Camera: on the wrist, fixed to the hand. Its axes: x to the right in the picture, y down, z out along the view.
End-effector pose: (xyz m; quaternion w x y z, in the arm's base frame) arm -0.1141 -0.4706 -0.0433 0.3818 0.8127 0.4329 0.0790
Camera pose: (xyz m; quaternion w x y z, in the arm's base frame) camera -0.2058 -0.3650 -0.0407 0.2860 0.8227 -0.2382 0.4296
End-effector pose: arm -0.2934 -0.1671 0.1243 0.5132 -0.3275 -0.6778 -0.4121
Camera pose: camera -0.3362 -0.2992 0.1406 0.6553 -0.7352 -0.1677 -0.0435
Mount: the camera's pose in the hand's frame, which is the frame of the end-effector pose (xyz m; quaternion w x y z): 0.0240 -0.0924 -0.1022 0.7087 -0.1231 0.0694 0.6912
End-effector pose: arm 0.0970 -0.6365 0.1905 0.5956 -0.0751 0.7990 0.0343
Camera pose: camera 0.0084 -0.7443 0.2002 0.3337 0.4234 0.6553 0.5291
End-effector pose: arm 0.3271 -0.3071 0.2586 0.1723 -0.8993 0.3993 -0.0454
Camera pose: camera 0.3859 -0.2952 0.3850 0.0151 -0.3794 0.9222 0.0737
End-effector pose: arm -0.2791 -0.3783 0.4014 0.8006 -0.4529 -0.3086 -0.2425
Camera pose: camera -0.2961 -0.5139 0.4309 0.7006 -0.6160 0.1797 0.3121
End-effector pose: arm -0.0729 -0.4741 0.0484 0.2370 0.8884 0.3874 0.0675
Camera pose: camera -0.1480 -0.3648 0.0929 0.2038 0.8635 -0.3314 0.3210
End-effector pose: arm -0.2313 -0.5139 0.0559 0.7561 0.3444 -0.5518 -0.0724
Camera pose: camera -0.1068 -0.5501 0.0035 0.6666 -0.2254 -0.5677 0.4273
